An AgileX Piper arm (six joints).
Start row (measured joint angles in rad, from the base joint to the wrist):
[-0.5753 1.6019 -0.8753 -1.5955 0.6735 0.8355]
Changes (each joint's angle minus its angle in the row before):
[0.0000 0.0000 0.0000 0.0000 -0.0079 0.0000]
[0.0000 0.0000 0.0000 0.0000 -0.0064 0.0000]
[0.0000 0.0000 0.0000 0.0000 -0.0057 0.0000]
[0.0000 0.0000 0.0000 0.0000 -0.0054 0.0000]
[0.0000 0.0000 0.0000 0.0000 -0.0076 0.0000]
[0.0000 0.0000 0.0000 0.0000 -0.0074 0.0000]
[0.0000 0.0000 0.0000 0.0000 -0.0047 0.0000]
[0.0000 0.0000 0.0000 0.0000 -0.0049 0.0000]
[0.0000 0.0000 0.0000 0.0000 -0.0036 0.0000]
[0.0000 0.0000 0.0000 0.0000 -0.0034 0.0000]
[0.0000 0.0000 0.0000 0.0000 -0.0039 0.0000]
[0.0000 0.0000 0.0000 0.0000 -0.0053 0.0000]
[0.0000 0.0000 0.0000 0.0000 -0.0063 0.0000]
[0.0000 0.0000 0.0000 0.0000 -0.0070 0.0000]
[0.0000 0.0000 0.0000 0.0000 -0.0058 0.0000]
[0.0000 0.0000 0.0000 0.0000 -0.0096 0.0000]
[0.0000 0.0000 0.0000 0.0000 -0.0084 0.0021]
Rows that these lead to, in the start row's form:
[-0.5753 1.6019 -0.8753 -1.5955 0.6656 0.8355]
[-0.5753 1.6019 -0.8753 -1.5955 0.6592 0.8355]
[-0.5753 1.6019 -0.8753 -1.5955 0.6535 0.8355]
[-0.5753 1.6019 -0.8753 -1.5955 0.6481 0.8355]
[-0.5753 1.6019 -0.8753 -1.5955 0.6405 0.8355]
[-0.5753 1.6019 -0.8753 -1.5955 0.6331 0.8355]
[-0.5753 1.6019 -0.8753 -1.5955 0.6284 0.8355]
[-0.5753 1.6019 -0.8753 -1.5955 0.6235 0.8355]
[-0.5753 1.6019 -0.8753 -1.5955 0.6199 0.8355]
[-0.5753 1.6019 -0.8753 -1.5955 0.6165 0.8355]
[-0.5753 1.6019 -0.8753 -1.5955 0.6126 0.8355]
[-0.5753 1.6019 -0.8753 -1.5955 0.6073 0.8355]
[-0.5753 1.6019 -0.8753 -1.5955 0.6010 0.8355]
[-0.5753 1.6019 -0.8753 -1.5955 0.5940 0.8355]
[-0.5753 1.6019 -0.8753 -1.5955 0.5882 0.8355]
[-0.5753 1.6019 -0.8753 -1.5955 0.5786 0.8355]
[-0.5753 1.6019 -0.8753 -1.5955 0.5702 0.8376]

